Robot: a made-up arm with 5 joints.
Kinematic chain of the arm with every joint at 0, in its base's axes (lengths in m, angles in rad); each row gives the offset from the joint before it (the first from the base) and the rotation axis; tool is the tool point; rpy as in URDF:
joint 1: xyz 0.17 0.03 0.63 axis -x
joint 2: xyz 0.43 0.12 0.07 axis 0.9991 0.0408 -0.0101
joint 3: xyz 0.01 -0.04 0 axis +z
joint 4: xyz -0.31 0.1 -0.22 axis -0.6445 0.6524 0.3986
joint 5: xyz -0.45 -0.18 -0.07 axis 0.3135 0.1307 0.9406
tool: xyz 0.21 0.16 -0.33 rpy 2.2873 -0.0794 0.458
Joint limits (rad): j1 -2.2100..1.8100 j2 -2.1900..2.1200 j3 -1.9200..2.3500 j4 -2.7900..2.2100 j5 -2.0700..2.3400
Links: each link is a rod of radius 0.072 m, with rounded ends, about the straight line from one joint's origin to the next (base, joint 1, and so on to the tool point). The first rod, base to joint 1, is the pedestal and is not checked.
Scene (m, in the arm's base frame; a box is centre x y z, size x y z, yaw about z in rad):
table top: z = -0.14
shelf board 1: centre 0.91 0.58 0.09 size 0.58 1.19 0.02 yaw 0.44
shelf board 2: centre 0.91 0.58 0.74 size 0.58 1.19 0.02 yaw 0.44
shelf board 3: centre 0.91 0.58 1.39 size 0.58 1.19 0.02 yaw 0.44
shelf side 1: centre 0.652 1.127 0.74 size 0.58 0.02 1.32 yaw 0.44
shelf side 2: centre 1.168 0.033 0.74 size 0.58 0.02 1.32 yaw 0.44
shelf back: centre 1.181 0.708 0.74 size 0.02 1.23 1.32 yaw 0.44
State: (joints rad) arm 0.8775 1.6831 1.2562 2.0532 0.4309
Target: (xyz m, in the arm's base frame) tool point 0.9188 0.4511 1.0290
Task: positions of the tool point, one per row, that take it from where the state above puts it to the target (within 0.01 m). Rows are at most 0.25 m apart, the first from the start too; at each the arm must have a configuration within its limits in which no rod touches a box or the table.
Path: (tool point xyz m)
1: 0.5509 -0.3856 0.4965
2: 0.5499 -0.3097 0.6700
3: 0.5656 -0.1770 0.7767
4: 0.6505 -0.1462 0.8443
5: 0.7325 -0.0618 0.9212
6: 0.8064 0.0728 0.9877
7: 0.8694 0.2481 1.0278
8: 0.9188 0.4511 1.0290

